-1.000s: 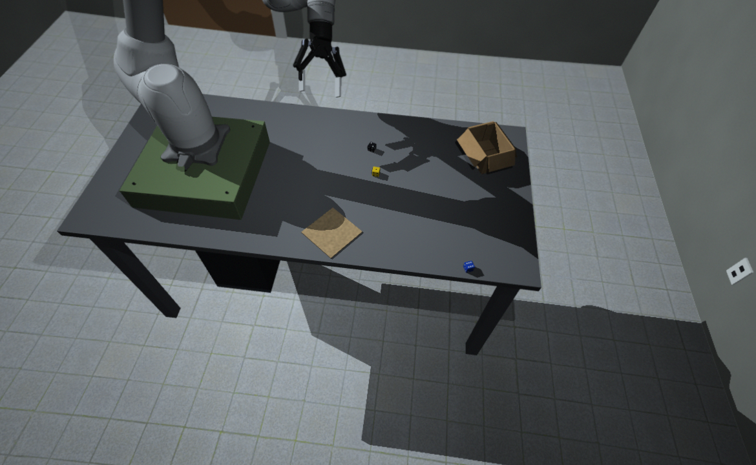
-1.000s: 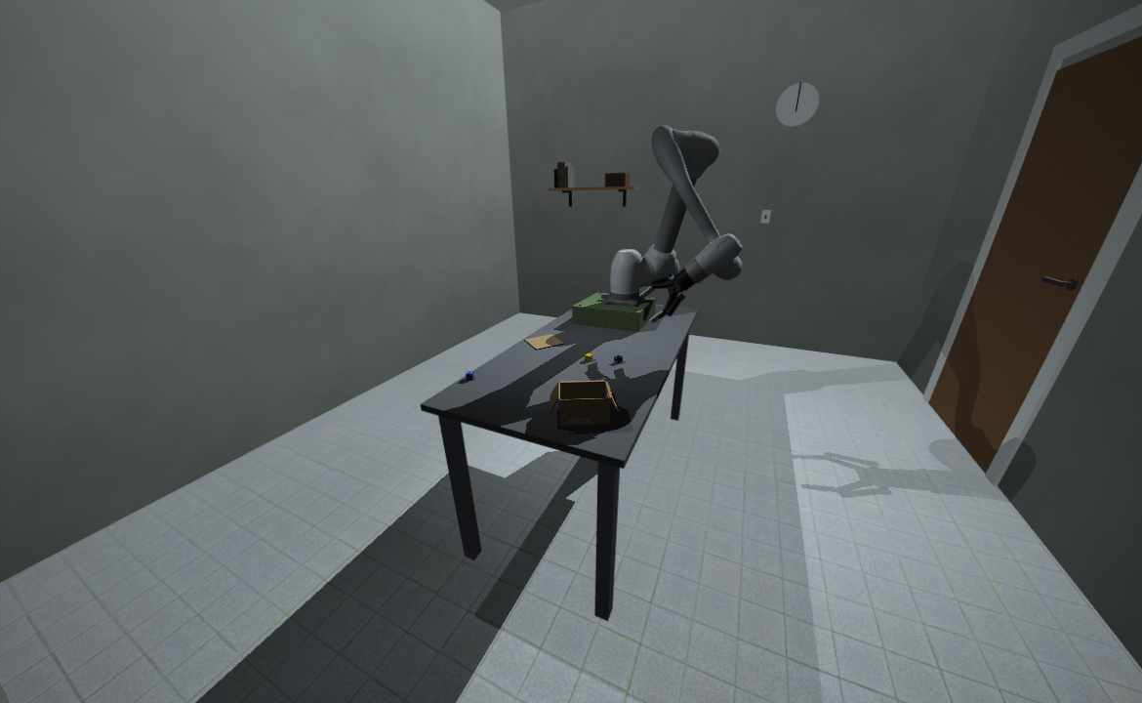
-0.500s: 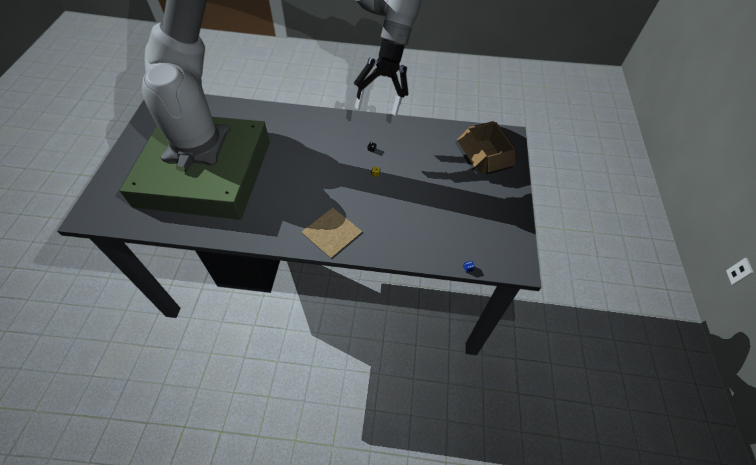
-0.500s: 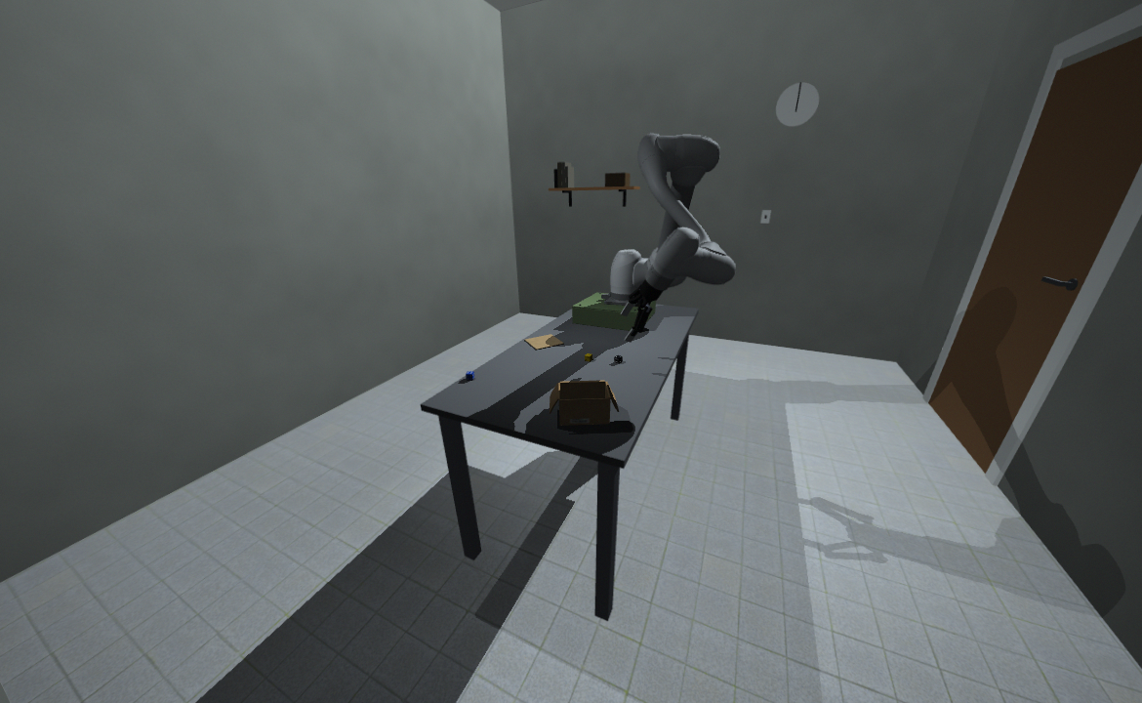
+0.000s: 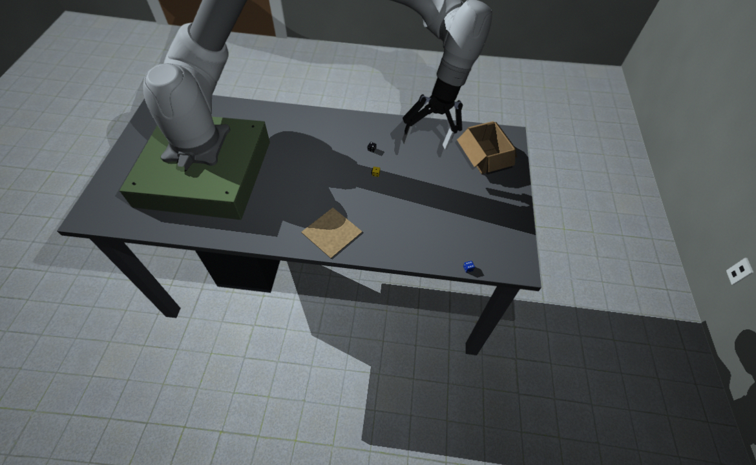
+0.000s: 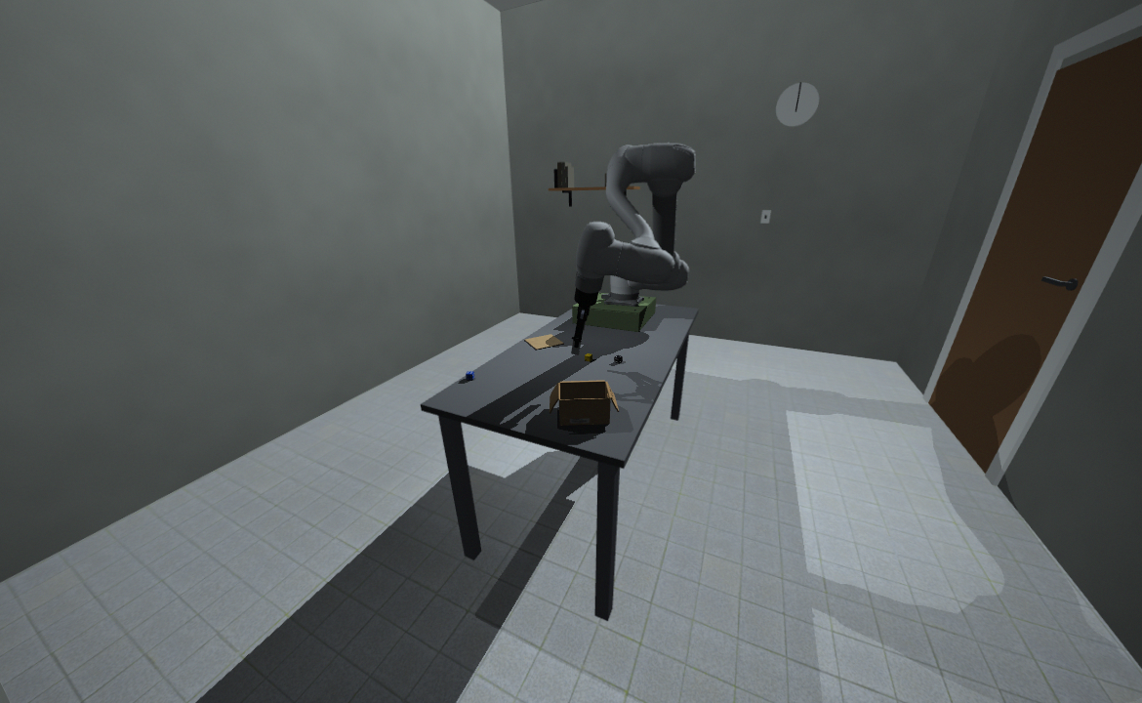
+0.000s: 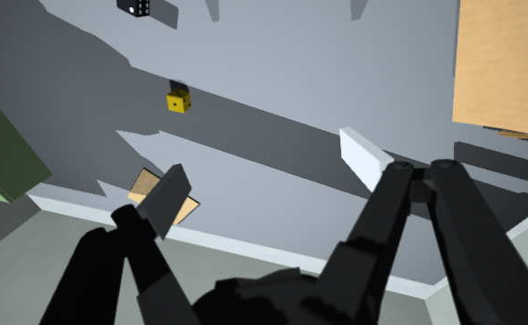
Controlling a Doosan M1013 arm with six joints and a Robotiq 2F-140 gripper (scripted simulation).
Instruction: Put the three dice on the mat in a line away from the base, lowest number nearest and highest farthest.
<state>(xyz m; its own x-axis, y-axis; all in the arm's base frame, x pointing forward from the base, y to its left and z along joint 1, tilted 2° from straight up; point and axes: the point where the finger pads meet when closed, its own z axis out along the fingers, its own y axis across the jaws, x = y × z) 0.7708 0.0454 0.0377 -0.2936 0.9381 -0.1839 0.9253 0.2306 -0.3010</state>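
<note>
My gripper is now 37 cm to the left of the blue die, 16 cm short of it and 14 cm above it. Round my hand: cardboard box 23 cm ahead, 12 cm to the left, 11 cm below; then black die 19 cm behind, 14 cm below, 10 cm to the left; then yellow die 16 cm behind, 14 cm below, 2 cm to the right.
</note>
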